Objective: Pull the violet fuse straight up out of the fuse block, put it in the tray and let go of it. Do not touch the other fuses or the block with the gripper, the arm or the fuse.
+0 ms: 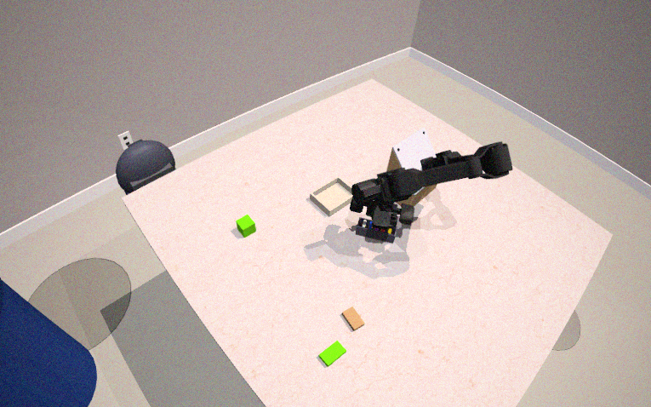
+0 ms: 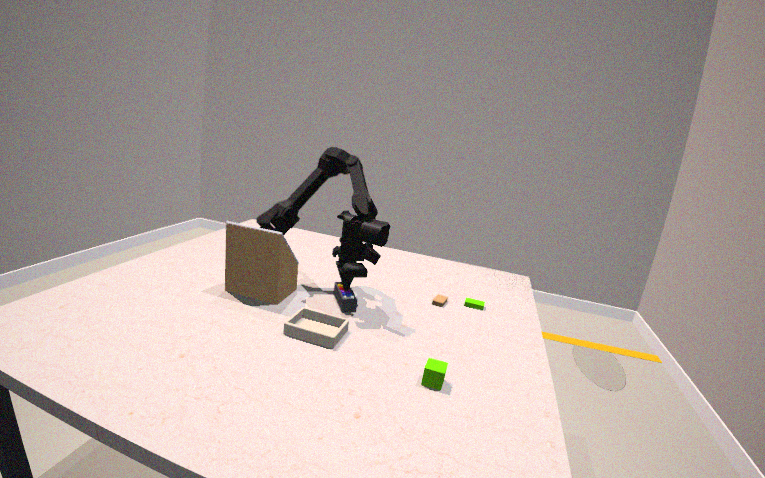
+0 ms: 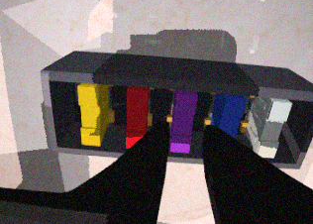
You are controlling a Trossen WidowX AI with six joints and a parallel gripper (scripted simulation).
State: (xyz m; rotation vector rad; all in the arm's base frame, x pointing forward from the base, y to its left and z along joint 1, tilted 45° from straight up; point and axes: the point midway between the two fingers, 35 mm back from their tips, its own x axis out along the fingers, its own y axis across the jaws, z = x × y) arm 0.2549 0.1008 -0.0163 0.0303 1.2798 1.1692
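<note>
My gripper tip is now 2 cm above the violet fuse. The rest, counted from my gripper tip: green cube (34 cm ahead, 23 cm to the right, 2 cm below); flat green block (34 cm ahead, 25 cm to the left, 4 cm below); tray (19 cm to the right, 4 cm below, 3 cm ahead).
</note>
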